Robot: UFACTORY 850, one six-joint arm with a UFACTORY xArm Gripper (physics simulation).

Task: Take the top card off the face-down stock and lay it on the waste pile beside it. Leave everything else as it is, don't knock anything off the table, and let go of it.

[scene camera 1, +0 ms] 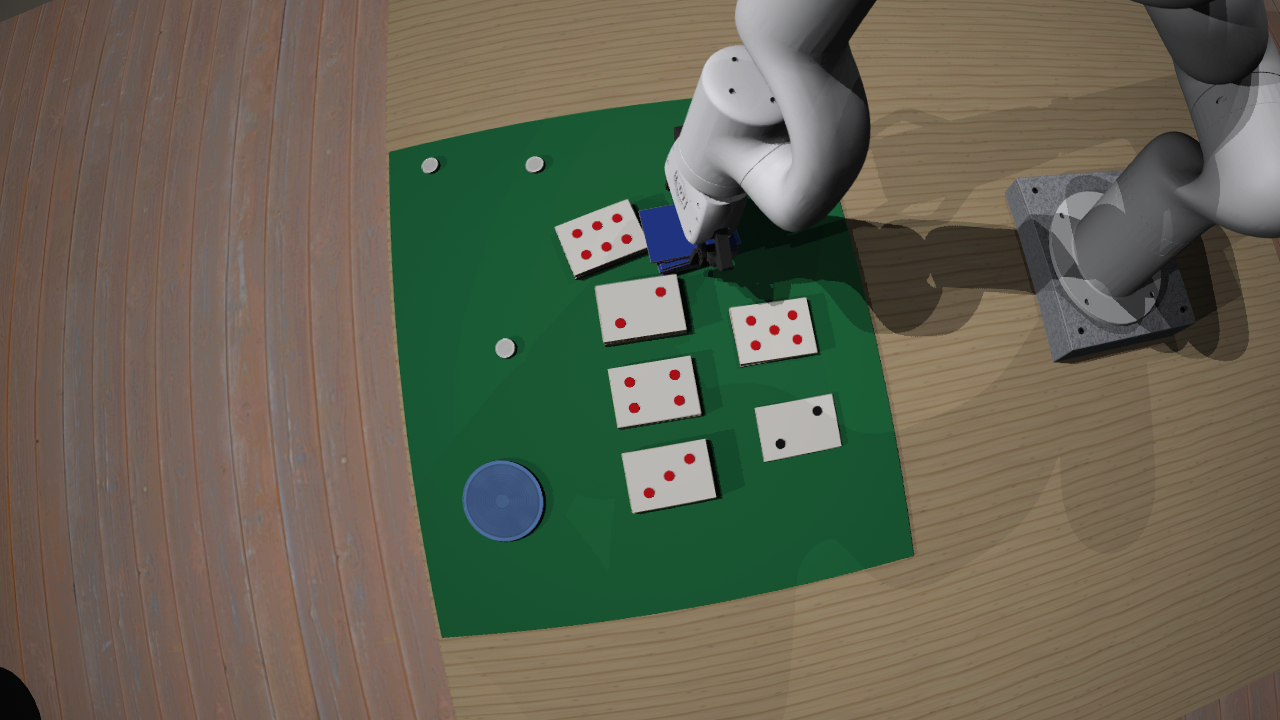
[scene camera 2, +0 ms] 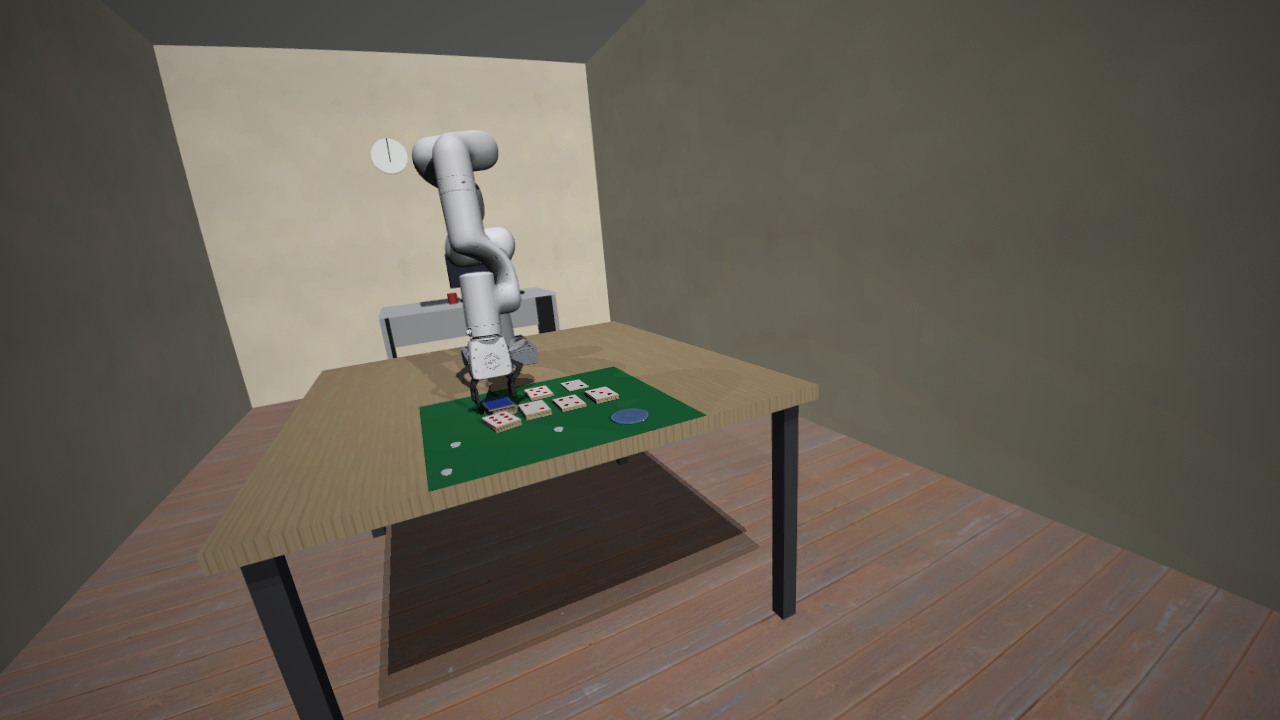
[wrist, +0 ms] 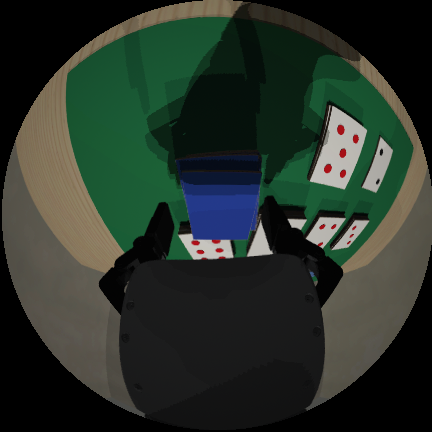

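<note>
The blue face-down stock (scene camera 1: 662, 232) (scene camera 2: 498, 404) (wrist: 220, 220) lies on the green mat, its upper part offset from the cards below. My gripper (scene camera 2: 495, 399) (wrist: 216, 210) is open and empty, with its fingers on either side of the stock; in scene camera 1 the arm hides part of both. I cannot tell the exact fingertip height. A face-up pile with six red pips (scene camera 1: 591, 240) (scene camera 2: 501, 420) (wrist: 208, 246) lies right beside the stock, slightly turned. A face-up pile with two red pips (scene camera 1: 641, 308) (scene camera 2: 535, 409) (wrist: 260, 242) lies close to one finger. Which pile is the waste is not marked.
Piles with five red pips (scene camera 1: 762, 333) (wrist: 331, 152), four red pips (scene camera 1: 654, 392) and three red pips (scene camera 1: 657, 461), and a black two (scene camera 1: 798, 428), lie on the mat (scene camera 1: 554, 582). A blue disc (scene camera 1: 503, 501) (scene camera 2: 629, 416) and white chips (scene camera 1: 429, 164) (scene camera 1: 534, 163) (scene camera 1: 504, 347) lie farther off.
</note>
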